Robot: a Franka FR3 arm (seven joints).
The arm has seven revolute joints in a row. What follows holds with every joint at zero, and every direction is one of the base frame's.
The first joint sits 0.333 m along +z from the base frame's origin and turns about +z.
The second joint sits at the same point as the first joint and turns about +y.
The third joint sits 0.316 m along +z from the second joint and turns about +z.
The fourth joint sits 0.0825 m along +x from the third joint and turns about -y.
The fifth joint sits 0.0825 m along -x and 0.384 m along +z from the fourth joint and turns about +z.
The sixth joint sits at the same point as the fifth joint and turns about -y.
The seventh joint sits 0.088 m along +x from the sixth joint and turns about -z.
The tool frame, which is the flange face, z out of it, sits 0.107 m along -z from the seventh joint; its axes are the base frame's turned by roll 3.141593, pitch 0 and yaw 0 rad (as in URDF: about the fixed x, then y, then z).
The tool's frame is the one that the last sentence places.
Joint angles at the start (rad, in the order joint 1, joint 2, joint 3, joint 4, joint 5, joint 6, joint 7):
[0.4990, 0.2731, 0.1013, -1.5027, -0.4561, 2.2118, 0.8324]
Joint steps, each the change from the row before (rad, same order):
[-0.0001, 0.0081, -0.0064, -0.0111, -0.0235, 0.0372, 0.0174]
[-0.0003, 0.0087, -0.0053, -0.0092, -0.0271, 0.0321, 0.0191]
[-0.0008, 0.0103, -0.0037, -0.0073, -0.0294, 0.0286, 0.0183]
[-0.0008, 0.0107, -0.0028, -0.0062, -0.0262, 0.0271, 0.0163]
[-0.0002, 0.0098, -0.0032, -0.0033, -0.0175, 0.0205, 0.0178]
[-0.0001, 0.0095, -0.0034, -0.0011, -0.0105, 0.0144, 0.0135]
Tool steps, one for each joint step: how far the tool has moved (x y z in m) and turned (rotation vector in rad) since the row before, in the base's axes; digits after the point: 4 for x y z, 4 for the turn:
[0.0040, -0.0002, -0.0069, 0.0009, -0.0238, 0.0001]
[0.0037, 0.0000, -0.0069, -0.0026, -0.0226, -0.0004]
[0.0035, 0.0004, -0.0075, -0.0059, -0.0208, 0.0016]
[0.0030, 0.0009, -0.0075, -0.0044, -0.0179, 0.0038]
[0.0027, 0.0007, -0.0062, 0.0018, -0.0119, -0.0020]
[0.0027, 0.0002, -0.0056, 0.0025, -0.0062, -0.0034]

